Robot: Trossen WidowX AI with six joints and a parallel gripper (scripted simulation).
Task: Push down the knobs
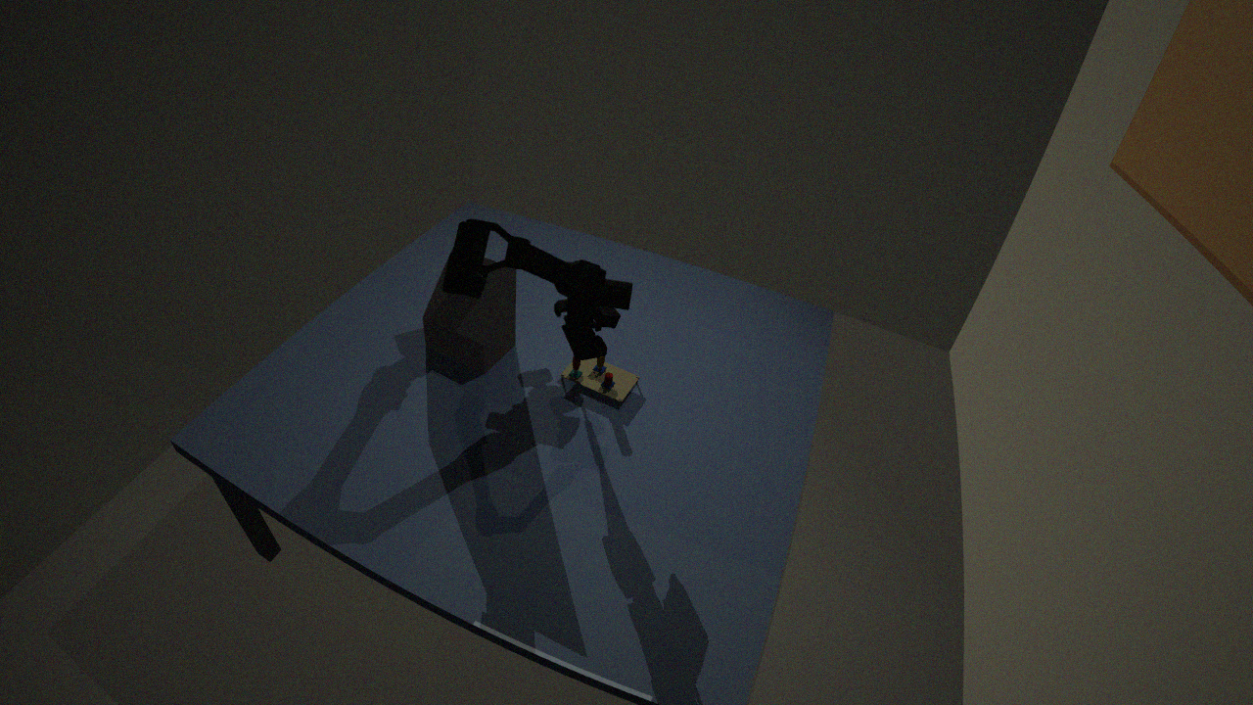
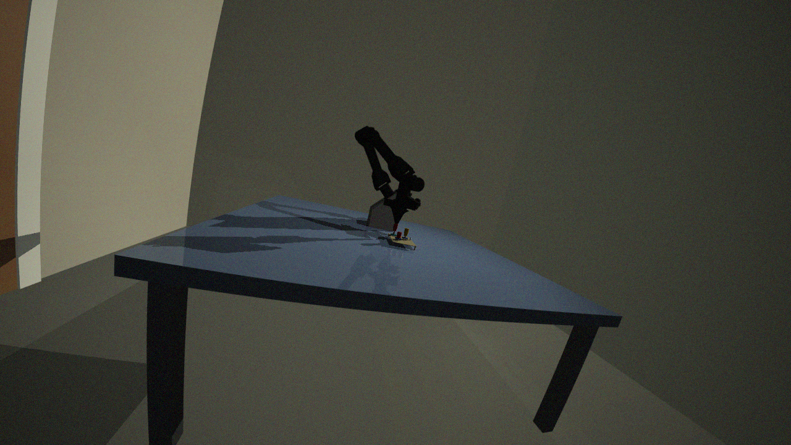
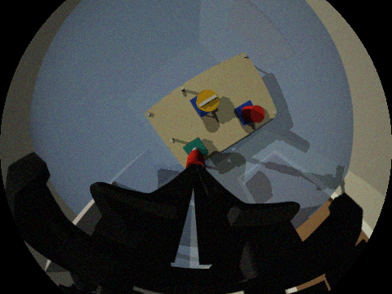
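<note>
My gripper tip is 10 mm above the red knob. Round my gripper tip: yellow knob: 40 mm ahead, 40 mm to the left, 20 mm below.
</note>
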